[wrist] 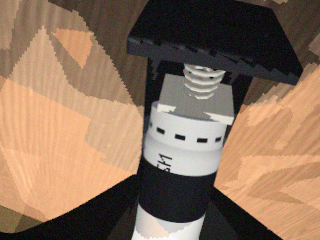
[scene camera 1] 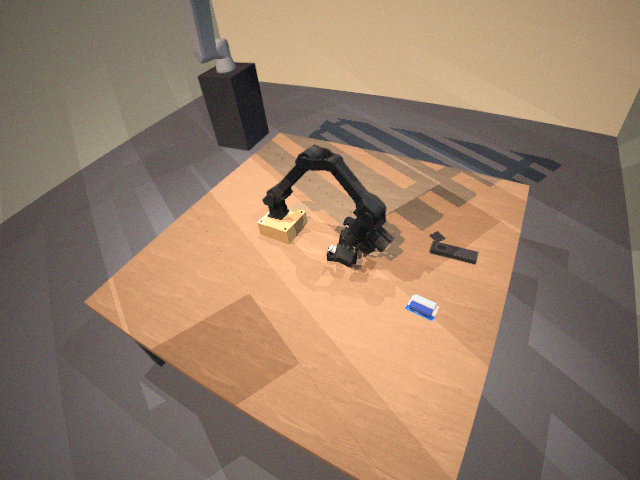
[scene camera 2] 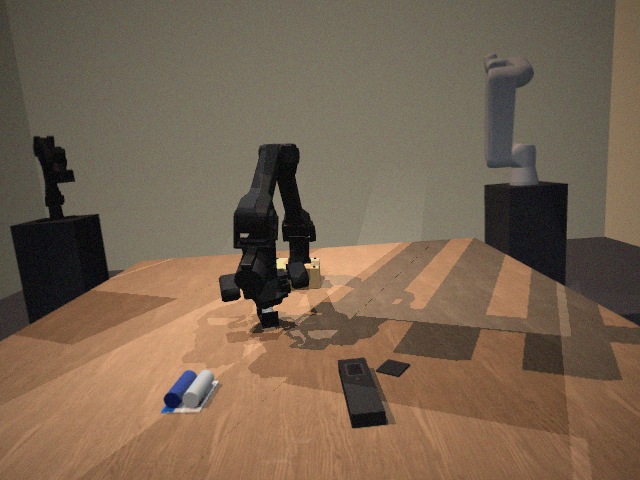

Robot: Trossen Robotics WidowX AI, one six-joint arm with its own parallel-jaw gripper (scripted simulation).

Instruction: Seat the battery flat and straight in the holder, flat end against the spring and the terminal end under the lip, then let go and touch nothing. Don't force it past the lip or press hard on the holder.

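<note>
Scene camera 2 shows the gripper [scene camera 2: 266, 306]. The wrist view shows the gripper [wrist: 171, 190] and a grey plate [wrist: 220, 107]; scene camera 1 shows the gripper [scene camera 1: 337, 253].
</note>
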